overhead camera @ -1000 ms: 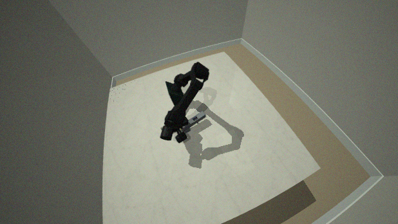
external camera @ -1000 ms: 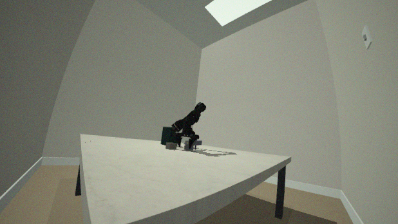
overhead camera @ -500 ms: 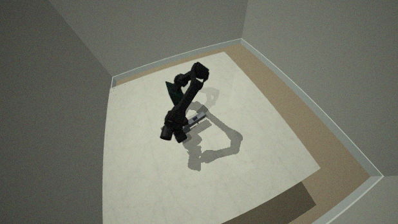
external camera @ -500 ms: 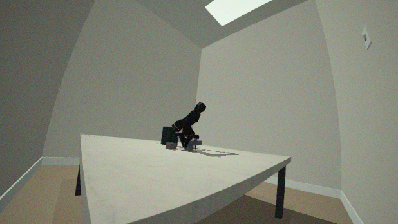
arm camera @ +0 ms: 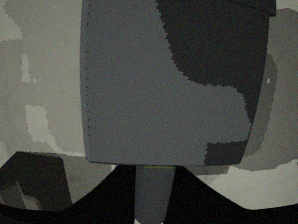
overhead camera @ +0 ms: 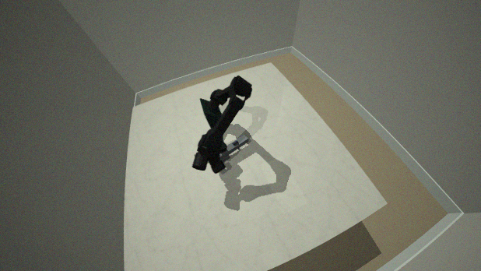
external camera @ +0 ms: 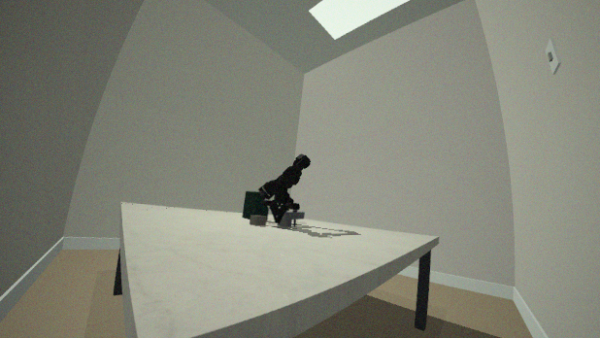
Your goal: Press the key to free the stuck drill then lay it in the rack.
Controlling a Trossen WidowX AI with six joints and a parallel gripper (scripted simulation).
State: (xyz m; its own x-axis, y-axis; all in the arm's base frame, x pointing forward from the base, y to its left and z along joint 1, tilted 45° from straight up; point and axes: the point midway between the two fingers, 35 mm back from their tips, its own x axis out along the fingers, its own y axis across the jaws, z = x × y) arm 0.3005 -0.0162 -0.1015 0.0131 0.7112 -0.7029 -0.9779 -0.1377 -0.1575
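The drill lies 50 mm to the left of my gripper tip, 30 mm above it and 10 mm behind it. The rest, counted from my gripper tip: grey rack 60 mm to the right, 60 mm behind; dark key 140 mm to the left, 40 mm above, 30 mm behind.
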